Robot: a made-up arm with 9 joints.
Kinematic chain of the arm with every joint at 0, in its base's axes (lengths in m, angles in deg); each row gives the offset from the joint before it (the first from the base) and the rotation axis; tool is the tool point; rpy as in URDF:
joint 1: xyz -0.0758 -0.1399 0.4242 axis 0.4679 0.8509 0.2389
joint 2: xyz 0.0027 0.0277 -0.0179 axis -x
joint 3: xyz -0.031 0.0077 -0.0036 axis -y
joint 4: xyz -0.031 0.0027 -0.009 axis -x
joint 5: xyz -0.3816 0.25 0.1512 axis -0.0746 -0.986 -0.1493
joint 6: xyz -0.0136 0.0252 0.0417 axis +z
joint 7: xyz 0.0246 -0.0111 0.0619 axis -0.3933 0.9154 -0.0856
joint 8: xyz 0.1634 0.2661 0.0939 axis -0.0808 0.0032 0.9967
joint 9: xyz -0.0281 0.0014 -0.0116 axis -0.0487 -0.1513 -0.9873
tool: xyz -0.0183 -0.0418 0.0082 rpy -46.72 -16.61 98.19
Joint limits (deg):
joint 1: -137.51..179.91
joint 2: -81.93..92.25
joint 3: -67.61..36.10
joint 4: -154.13..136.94
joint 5: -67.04..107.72
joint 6: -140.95..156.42
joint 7: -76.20..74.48
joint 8: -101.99..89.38
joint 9: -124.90..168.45
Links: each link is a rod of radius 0.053 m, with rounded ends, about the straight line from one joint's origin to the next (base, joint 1, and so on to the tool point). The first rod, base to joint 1, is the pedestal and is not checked.
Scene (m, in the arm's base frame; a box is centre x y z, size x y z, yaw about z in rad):
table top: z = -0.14
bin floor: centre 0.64 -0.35 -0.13 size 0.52 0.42 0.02 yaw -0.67
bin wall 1: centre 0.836 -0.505 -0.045 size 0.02 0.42 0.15 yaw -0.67
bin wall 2: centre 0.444 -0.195 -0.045 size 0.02 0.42 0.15 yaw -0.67
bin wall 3: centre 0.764 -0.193 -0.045 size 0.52 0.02 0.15 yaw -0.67
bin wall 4: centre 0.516 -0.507 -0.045 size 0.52 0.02 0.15 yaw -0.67
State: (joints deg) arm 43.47 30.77 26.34 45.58 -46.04 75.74 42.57 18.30 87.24
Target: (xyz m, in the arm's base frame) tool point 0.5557 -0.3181 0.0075
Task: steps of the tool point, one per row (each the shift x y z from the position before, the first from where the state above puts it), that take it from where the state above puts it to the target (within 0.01 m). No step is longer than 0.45 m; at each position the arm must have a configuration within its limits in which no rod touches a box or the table.
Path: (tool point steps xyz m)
1: 0.1019 -0.0044 0.4188
2: 0.2792 -0.1069 0.3178
3: 0.3880 -0.1645 0.1210
4: 0.3895 -0.1633 -0.1138
5: 0.2791 -0.1097 -0.3143
6: 0.0878 -0.0271 -0.4201
7: -0.1277 0.0525 -0.4012

